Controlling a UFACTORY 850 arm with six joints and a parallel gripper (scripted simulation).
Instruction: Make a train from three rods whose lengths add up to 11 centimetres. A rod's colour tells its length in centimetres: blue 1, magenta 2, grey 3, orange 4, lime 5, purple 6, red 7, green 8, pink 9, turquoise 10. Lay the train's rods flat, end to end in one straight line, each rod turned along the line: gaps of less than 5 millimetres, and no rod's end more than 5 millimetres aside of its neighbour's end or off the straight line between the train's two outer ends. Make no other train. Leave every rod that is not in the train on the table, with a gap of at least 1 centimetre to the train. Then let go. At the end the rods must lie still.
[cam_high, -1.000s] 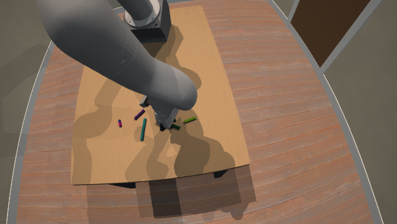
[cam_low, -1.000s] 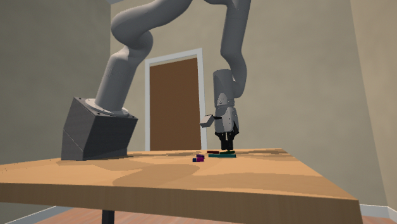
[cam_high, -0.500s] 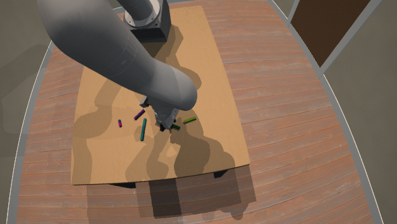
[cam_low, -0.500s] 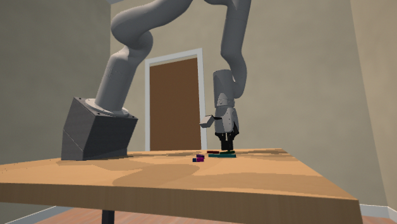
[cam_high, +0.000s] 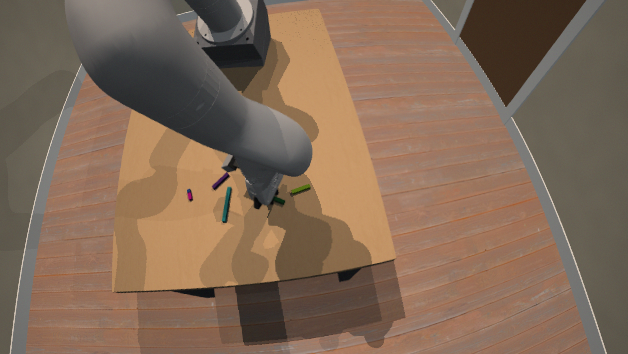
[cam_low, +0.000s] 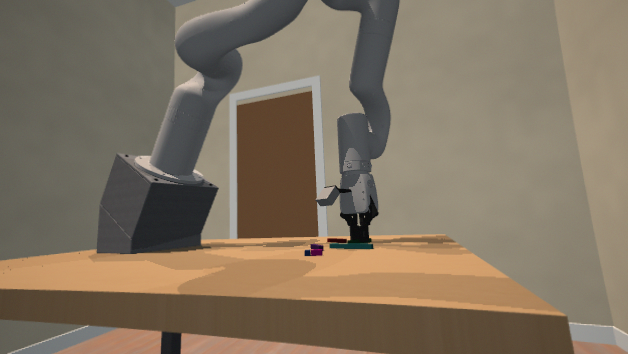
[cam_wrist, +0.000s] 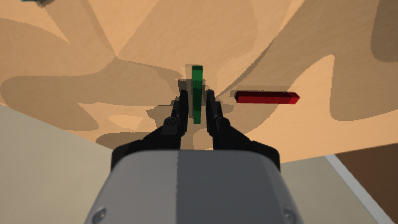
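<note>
Right now my hand is 20 mm above the green rod. Round my hand: turquoise rod: 120 mm to the right, 20 mm below, 20 mm ahead; then red rod: 80 mm behind, 30 mm to the left, 20 mm below; then lime rod: 80 mm to the left, 20 mm below, 20 mm behind.
</note>
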